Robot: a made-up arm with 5 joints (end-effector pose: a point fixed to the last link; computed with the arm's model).
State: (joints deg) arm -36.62 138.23 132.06 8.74 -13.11
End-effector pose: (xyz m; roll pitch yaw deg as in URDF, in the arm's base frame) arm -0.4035 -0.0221 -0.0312 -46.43 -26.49 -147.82
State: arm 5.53 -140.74 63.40 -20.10 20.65
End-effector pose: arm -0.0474 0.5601 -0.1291 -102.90 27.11 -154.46
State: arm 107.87 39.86 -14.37 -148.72 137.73
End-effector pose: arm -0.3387 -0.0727 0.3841 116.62 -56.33 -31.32
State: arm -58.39 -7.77 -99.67 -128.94 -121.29
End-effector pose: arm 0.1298 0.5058 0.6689 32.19 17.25 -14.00
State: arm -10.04 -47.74 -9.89 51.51 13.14
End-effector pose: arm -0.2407 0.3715 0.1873 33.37 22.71 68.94
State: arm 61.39 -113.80 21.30 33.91 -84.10
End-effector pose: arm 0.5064 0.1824 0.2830 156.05 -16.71 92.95
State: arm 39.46 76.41 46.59 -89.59 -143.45
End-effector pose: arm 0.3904 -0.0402 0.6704 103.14 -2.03 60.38
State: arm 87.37 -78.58 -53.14 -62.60 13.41
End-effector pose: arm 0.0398 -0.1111 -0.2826 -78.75 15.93 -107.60
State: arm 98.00 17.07 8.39 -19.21 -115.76
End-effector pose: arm 0.4453 -0.4200 0.2656 131.60 72.22 18.64
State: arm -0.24 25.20 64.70 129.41 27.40
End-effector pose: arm -0.0670 0.3407 -0.1327 -78.22 -29.94 -171.61
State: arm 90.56 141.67 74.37 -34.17 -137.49
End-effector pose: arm 0.4308 0.3692 0.3006 -19.32 33.24 -24.85
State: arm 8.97 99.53 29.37 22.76 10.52
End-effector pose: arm 0.1350 0.5954 0.2681 -123.51 -56.81 144.80
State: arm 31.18 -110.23 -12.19 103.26 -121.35
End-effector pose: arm 0.1382 0.0002 0.5012 64.88 -8.03 -168.18
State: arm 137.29 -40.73 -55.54 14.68 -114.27
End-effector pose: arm 0.2162 -0.1644 -0.0086 -153.89 3.80 97.04
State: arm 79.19 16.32 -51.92 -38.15 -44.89
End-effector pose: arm 0.2566 -0.4511 0.1572 -24.93 -3.98 -135.03
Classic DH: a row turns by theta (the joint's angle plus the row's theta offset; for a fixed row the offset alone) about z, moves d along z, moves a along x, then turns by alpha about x. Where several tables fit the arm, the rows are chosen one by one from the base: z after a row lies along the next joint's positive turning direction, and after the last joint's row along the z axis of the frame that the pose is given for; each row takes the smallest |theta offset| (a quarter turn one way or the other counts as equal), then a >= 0, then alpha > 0; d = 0 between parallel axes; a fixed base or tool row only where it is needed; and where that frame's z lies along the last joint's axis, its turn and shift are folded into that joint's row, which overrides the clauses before.
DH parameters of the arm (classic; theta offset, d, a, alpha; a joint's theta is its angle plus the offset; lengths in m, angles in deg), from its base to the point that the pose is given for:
base (fixed): 0 0 0 180
joint 1: 0 -0.22 0.06 -90
joint 2: 90 -0.24 0.08 90
joint 3: 90 0.11 0.11 90
joint 4: 90 -0.19 0.1 90
joint 5: 0 -0.39 -0.01 -90
tool (fixed): 0 -0.05 0 0

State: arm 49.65 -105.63 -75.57 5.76 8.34
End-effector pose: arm -0.0920 0.2294 0.1282 79.08 68.73 103.26
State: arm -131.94 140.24 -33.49 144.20 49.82
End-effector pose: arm 0.0114 0.2538 0.0139 -106.07 41.64 -147.92
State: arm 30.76 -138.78 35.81 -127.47 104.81
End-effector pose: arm -0.3706 0.1863 0.2634 -155.85 51.40 -70.77
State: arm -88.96 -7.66 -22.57 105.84 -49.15
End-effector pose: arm -0.0111 -0.2252 0.2017 33.60 65.21 -134.93
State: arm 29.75 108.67 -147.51 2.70 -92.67
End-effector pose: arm -0.0982 -0.0513 0.3295 7.70 18.31 -175.47
